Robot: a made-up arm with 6 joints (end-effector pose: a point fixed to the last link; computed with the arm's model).
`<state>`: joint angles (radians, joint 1 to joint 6).
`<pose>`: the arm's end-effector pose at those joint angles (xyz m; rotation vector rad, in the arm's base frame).
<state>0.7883 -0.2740 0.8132 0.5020 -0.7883 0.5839</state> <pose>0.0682 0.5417 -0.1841 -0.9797 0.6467 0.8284</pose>
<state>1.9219 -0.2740 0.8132 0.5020 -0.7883 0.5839</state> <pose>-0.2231 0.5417 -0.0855 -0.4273 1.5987 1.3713</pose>
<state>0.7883 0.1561 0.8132 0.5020 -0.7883 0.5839</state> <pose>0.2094 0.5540 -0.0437 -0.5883 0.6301 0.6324</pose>
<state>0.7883 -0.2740 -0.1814 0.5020 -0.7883 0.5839</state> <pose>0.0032 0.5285 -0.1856 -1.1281 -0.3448 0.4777</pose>
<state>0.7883 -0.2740 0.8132 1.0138 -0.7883 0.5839</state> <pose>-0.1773 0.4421 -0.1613 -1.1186 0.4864 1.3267</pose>
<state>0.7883 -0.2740 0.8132 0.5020 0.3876 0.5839</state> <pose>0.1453 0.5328 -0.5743 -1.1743 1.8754 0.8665</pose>
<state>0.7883 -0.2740 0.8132 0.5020 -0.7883 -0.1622</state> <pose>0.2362 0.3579 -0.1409 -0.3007 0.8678 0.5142</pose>
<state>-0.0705 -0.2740 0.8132 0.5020 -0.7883 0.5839</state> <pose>0.2551 0.5417 -0.0361 -1.2106 -0.0943 0.3383</pose>
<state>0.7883 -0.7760 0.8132 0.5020 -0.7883 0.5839</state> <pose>-0.0741 0.4248 -0.3256 -1.4440 0.6403 1.0462</pose>
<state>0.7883 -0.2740 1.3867 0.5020 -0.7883 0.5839</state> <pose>0.0971 0.5422 -0.2108 -0.8037 1.2191 0.9805</pose>
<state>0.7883 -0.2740 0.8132 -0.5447 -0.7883 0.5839</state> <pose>0.5548 0.3473 -0.1509 -0.5975 0.8480 -0.1803</pose>
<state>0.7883 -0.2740 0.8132 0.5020 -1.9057 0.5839</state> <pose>-0.2197 0.3179 -0.0764 -0.6237 -0.4437 0.6256</pose>
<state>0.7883 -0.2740 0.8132 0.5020 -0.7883 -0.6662</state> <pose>0.2769 0.1938 -0.1769 0.1600 0.9657 0.2807</pose>
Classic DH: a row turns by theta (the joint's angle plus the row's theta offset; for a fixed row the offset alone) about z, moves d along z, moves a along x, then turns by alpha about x. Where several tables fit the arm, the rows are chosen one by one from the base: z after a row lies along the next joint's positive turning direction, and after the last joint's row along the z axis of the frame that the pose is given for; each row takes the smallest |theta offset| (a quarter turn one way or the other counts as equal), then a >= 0, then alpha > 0; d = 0 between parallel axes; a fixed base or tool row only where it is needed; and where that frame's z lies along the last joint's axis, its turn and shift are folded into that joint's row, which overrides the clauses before.
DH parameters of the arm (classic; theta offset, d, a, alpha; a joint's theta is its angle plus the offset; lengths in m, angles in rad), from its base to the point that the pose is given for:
base (fixed): 0 0.094 0 -1.5708
joint 1: 1.5708 0.092 0.02 1.5708
joint 2: 0 0.268 0.067 -1.5708
joint 3: 0 -0.057 0 -1.5708
joint 4: 0 -0.208 -0.043 1.5708
joint 5: 0 0.305 -0.041 -1.5708
joint 6: 1.5708 0.025 0.057 -1.5708
tool (fixed): 1.5708 0.342 0 0

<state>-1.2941 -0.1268 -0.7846 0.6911 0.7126 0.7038</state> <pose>0.0779 0.6265 0.6999 -0.7908 -0.9904 -1.2604</pose>
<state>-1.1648 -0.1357 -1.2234 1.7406 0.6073 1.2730</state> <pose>0.4142 0.1449 0.9768 -0.7986 0.1199 -2.5574</pose>
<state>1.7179 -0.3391 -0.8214 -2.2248 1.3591 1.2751</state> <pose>0.5921 -0.2268 -0.2230 1.3169 0.6644 1.2023</pose>
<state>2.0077 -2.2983 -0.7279 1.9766 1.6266 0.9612</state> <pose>-0.2014 0.1432 -0.9016 -2.7007 -1.3650 -0.0098</pose>
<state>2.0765 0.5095 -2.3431 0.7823 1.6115 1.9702</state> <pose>0.2176 0.3189 -0.5278 -1.6991 2.1258 0.5154</pose>
